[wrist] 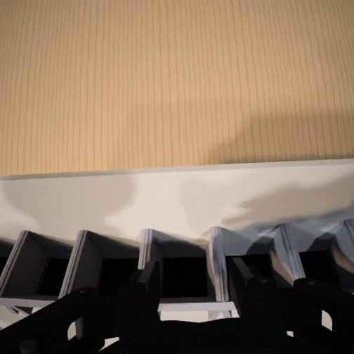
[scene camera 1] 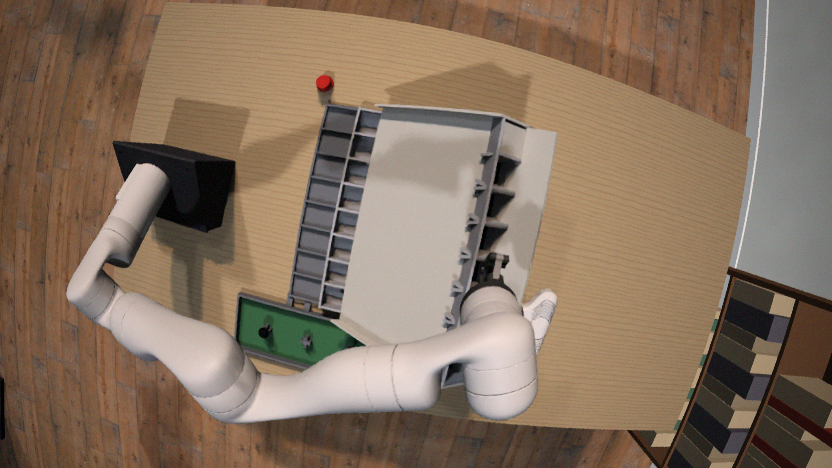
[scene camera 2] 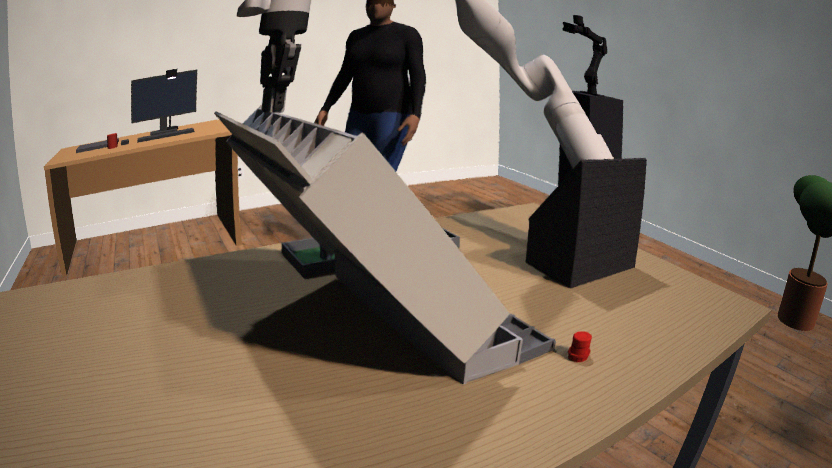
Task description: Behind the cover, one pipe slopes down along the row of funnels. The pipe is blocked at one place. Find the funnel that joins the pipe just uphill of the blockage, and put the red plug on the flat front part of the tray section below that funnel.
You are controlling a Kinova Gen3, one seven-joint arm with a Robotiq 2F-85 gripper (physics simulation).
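Frame: origin at the arm's base, x back, y left, z down, level; centimetres.
Where they show: gripper, fingertip midpoint: (scene camera 2: pixel 272 112); arm's base, origin of the base link: (scene camera 1: pixel 154 178) (scene camera 2: pixel 599 179).
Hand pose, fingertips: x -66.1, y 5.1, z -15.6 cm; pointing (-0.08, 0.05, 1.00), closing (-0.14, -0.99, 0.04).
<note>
Each offset is from my fingertips to the top centre of the thing. "*": to the spot under its first point.
The red plug {dx +40.0, dy +24.6, dz +31.2 cm} (scene camera 1: pixel 324 83) (scene camera 2: pixel 580 346) stands upright on the table, just off the tray's end. The grey tray (scene camera 1: pixel 320 192) (scene camera 2: pixel 536 348) has a row of sections with flat front parts, at the low end of the sloping light-grey cover (scene camera 1: pixel 416 232) (scene camera 2: pixel 407 250). The funnels {* dx +0.7, dy +12.4, dz +6.4 cm} (scene camera 1: pixel 501 202) (scene camera 2: pixel 290 136) run along the cover's high edge. My gripper (scene camera 1: pixel 496 261) (scene camera 2: pixel 274 107) (wrist: pixel 194 275) is partly open and empty, over the funnel row. In the wrist view its fingers stand on either side of one dark funnel opening (wrist: pixel 185 277). The pipe and its blockage are hidden.
A green-floored tray (scene camera 1: pixel 285 317) (scene camera 2: pixel 307 256) beside the tray's other end holds a small black object {dx +35.3, dy -32.3, dz +29.6 cm} (scene camera 1: pixel 265 331) and a grey stand (scene camera 1: pixel 306 341). A tilted pale panel (scene camera 1: pixel 538 174) (wrist: pixel 155 195) borders the funnels. The black robot base (scene camera 1: pixel 203 200) (scene camera 2: pixel 605 221) stands on the table.
</note>
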